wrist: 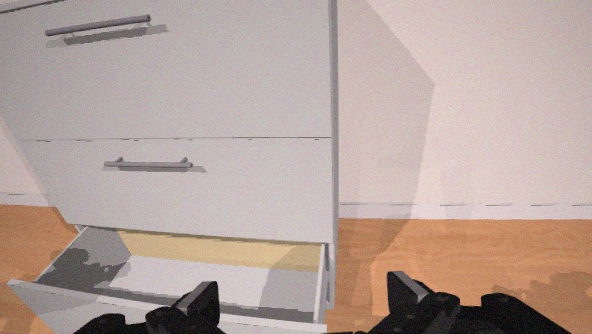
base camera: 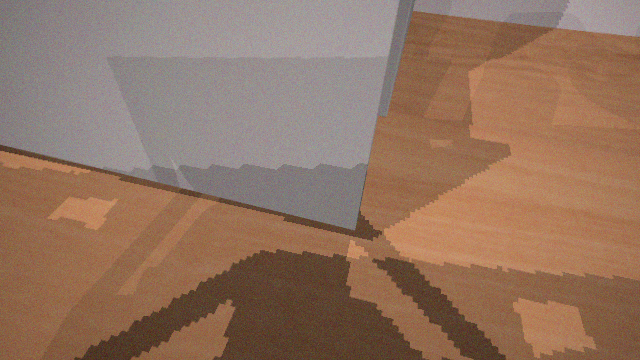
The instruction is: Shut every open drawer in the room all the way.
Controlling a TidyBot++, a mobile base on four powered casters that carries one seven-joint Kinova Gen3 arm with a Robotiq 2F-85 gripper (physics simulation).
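Frame: origin at the arm's base, x down, y ahead, z right, level; centimetres.
Where they show: gripper, fingertip midpoint: [wrist: 302, 296].
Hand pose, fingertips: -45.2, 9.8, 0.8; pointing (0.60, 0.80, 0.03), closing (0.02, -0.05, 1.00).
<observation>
After its pixels a point has its place, as x, y, z.
The open bottom drawer [wrist: 200, 274] {33.5, 75.3, -38.5} sticks out of a grey cabinet [wrist: 333, 100] {-35.4, 62.6, 11.4} in the wrist view, with its pale inside and yellowish back showing. The drawer's grey front [base camera: 225, 110] {23.5, 35.3, -8.0} fills the upper left of the base camera view; its lower right corner is near the middle. Above it, the middle drawer [wrist: 250, 190] {-14.3, 61.6, -10.1} and the upper drawer [wrist: 240, 75] {-43.3, 61.0, -7.5} look flush, each with a bar handle. My gripper [wrist: 302, 296] {-45.2, 9.8, 0.8} is open and empty. Its left finger overlaps the bottom drawer's front edge in view, and its right finger lies right of the cabinet. Contact cannot be told.
A pale wall [wrist: 500, 100] {-17.9, 96.0, 79.9} with a white baseboard [wrist: 465, 211] {34.7, 95.0, 77.9} stands behind and to the right of the cabinet. Wooden floor [base camera: 500, 210] {39.6, 40.4, 23.7} [wrist: 475, 250] {39.7, 76.6, 73.5} extends right of the cabinet, with shadows across it.
</observation>
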